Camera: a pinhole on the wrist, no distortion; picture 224 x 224 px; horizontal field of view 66.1 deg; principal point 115.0 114.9 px. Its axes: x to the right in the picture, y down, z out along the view. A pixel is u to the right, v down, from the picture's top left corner.
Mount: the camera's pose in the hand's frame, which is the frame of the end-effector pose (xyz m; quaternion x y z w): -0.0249 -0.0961 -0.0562 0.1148 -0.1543 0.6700 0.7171
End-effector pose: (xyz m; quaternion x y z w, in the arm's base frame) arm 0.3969 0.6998 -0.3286 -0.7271 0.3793 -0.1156 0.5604
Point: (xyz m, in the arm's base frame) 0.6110 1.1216 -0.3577
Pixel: 180 146
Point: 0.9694 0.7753 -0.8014
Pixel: outside the picture
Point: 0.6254 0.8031 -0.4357
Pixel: outside the picture
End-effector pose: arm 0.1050 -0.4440 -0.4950 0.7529 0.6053 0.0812 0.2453
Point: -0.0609 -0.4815 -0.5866
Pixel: 28 159
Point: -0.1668 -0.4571 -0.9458
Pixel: 38 90
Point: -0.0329 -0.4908 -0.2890
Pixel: behind the camera
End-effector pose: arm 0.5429 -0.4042 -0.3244 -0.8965 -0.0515 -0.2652 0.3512
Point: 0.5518 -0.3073 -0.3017
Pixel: 214 45
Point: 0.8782 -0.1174 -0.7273
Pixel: outside the picture
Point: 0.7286 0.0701 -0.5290
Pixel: 158 95
